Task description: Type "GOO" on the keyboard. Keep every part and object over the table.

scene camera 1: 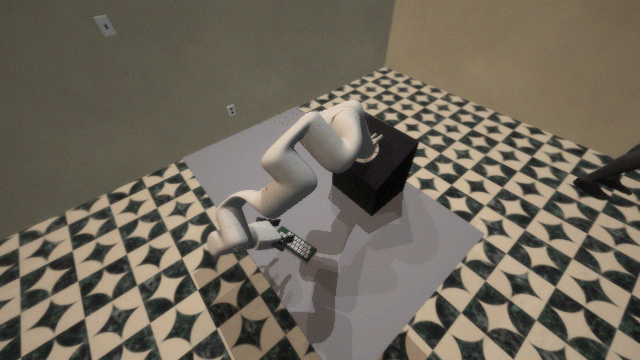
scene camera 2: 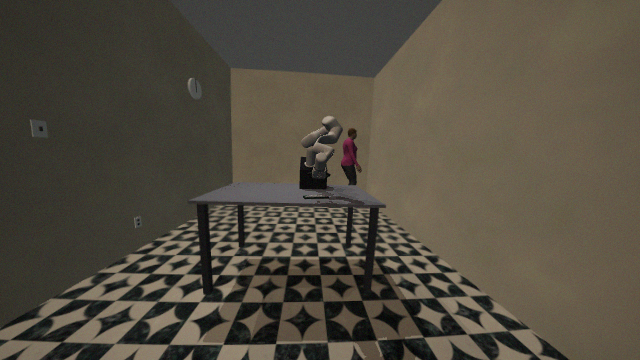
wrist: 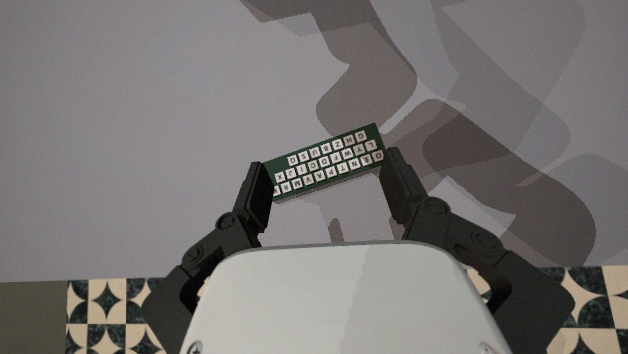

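Seen in the pictures: gripper, fingertip midpoint: (scene camera 1: pixel 285 230) (scene camera 2: pixel 318 179) (wrist: pixel 323 168); arm's base, link origin: (scene camera 1: pixel 364 150) (scene camera 2: pixel 310 164).
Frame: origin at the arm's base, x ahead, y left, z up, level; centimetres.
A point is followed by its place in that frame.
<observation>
The green keyboard (scene camera 1: pixel 302 248) {x 41.1, y 18.7, z -22.3 cm} (scene camera 2: pixel 316 197) {x 46.4, y 15.2, z -22.8 cm} (wrist: pixel 269 169) {x 45.3, y 5.9, z -22.6 cm} with white letter keys lies flat on the grey table (scene camera 1: pixel 240 145) {x 45.9, y -62.3, z -23.8 cm} (scene camera 2: pixel 270 192) {x 37.0, y -27.0, z -23.9 cm} (wrist: pixel 125 125) {x 40.2, y -25.0, z -23.9 cm}. In the wrist view its letters are upside down. The G key (wrist: pixel 360 135) {x 38.4, y 19.6, z -22.1 cm} is at the right end of the far row, and the O key (wrist: pixel 378 155) {x 41.2, y 22.5, z -22.1 cm} is at the right end of the near row, by the right fingertip. My gripper (scene camera 1: pixel 285 230) {x 45.6, y 15.7, z -8.9 cm} (wrist: pixel 323 168) {x 45.6, y 15.7, z -8.9 cm} is open and empty, tilted and held above the table, apart from the keyboard. The left finger partly hides the keyboard's left end, including the K key.
The arm's bent wrist (scene camera 1: pixel 227 232) {x 62.6, y 24.1, z 15.6 cm} appears past the table's edge in scene camera 1. A black block (scene camera 1: pixel 385 160) {x -3.6, y 10.1, z 0.6 cm} (scene camera 2: pixel 305 181) {x 10.7, y -2.4, z -16.4 cm} carries the arm's base. A person in a pink top (scene camera 2: pixel 349 152) stands behind the table. Arm shadows fall around the keyboard.
</observation>
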